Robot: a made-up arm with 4 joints.
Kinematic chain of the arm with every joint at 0, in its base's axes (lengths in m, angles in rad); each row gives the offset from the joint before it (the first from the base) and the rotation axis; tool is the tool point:
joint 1: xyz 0 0 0.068 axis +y
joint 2: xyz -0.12 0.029 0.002 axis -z
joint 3: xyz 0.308 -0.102 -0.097 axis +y
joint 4: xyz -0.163 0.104 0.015 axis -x
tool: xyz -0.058 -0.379 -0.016
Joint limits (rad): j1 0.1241..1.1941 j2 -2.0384..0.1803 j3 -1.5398..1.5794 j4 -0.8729..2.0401
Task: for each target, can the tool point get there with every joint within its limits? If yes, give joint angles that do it. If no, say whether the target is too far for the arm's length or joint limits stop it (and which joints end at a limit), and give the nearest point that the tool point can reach.
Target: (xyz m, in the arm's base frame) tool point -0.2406 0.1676 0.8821
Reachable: no: joint limits stop it (at a limit: joint 2, joint 4) | nearest point -0.1507 0.2715 0.5780 | short by 0.334 m
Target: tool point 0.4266 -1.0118 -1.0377
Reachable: no: too far | nearest point 0.1834 -0.3208 -0.4075 | short by 0.966 m
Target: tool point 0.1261 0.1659 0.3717
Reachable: yes | joints 0.6601 -1.7111 0.1092 1.4697
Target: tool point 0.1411 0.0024 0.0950
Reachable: yes | joints 0.3544 -1.5776 -0.4770 0.9115
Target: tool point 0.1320 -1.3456 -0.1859
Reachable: no: too far | nearest point 0.1989 -0.4058 -0.0948 | short by 0.947 m
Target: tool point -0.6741 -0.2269 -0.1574
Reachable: no: joint limits stop it (at a limit: joint 1, joint 2, joint 4) | nearest point -0.3953 -0.2334 -0.1326 | short by 0.280 m
